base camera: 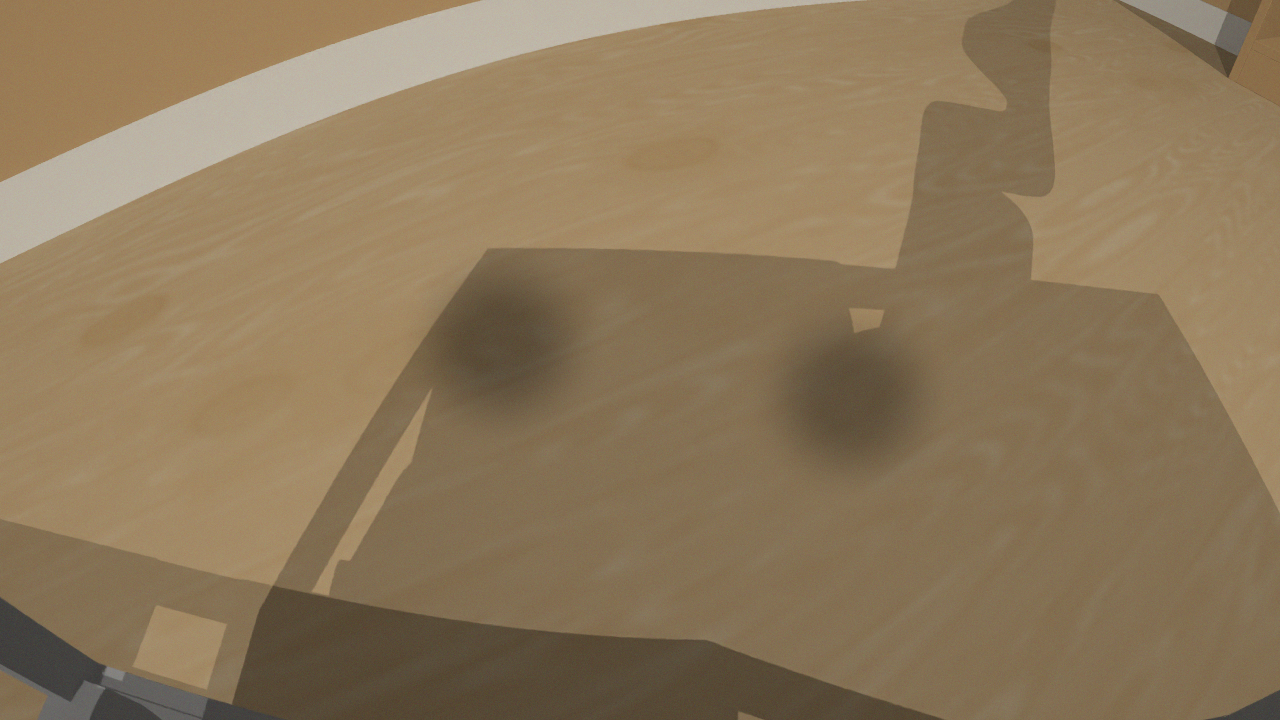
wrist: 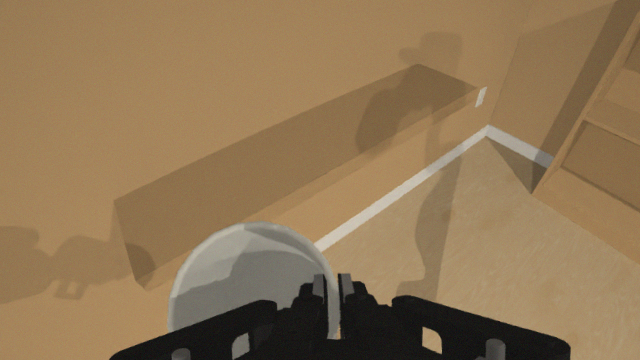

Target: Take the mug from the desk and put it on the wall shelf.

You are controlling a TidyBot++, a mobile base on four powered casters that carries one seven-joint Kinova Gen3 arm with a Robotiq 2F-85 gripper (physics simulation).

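Observation:
A grey-white mug is in the lower middle of the wrist view, its round opening facing the camera. My gripper is shut on the mug's rim, with the mug wall between the fingertips and most of the mug to their left. The fingers hide the mug's lower part. The wall shelf runs diagonally behind and above the mug in the view, from lower left to upper right, with shadows across its right part. How far the mug is from the shelf is hard to tell. The desk does not show in either view.
A wooden bookcase stands at the right. White baseboard runs along the wall to the room corner. A small white wall plate is beside the shelf's right end. Arm and base shadows fall on the floor.

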